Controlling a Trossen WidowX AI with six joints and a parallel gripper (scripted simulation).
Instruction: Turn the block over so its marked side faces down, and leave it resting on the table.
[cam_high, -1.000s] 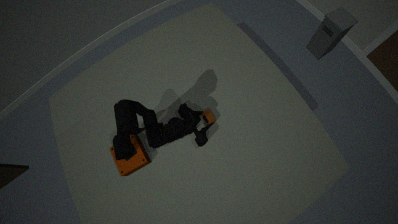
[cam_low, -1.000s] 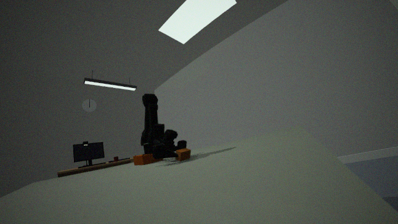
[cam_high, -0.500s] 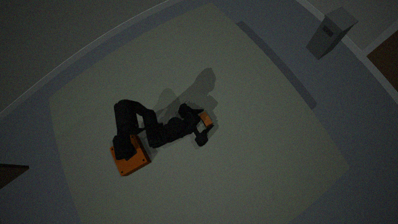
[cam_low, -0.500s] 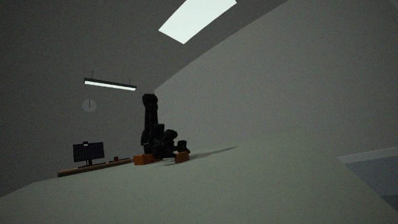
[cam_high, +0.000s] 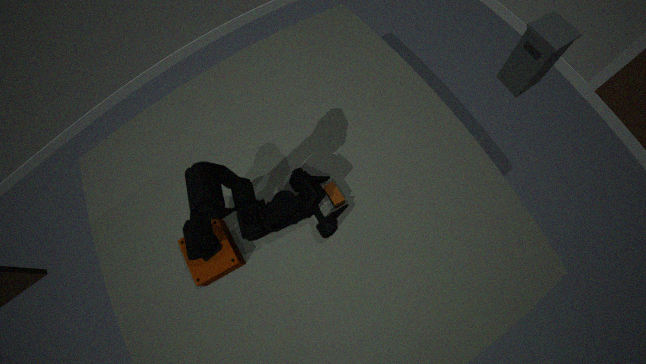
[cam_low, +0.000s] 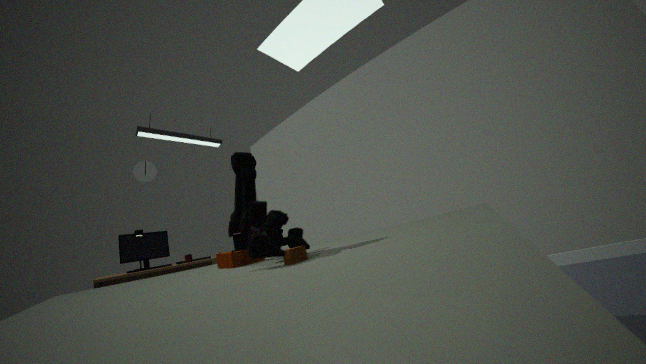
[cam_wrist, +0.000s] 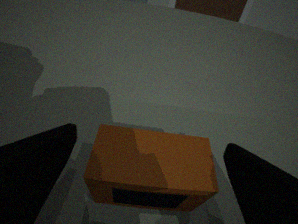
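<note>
Right now the orange block is 2 cm behind my gripper tip and 1 cm below it.
</note>
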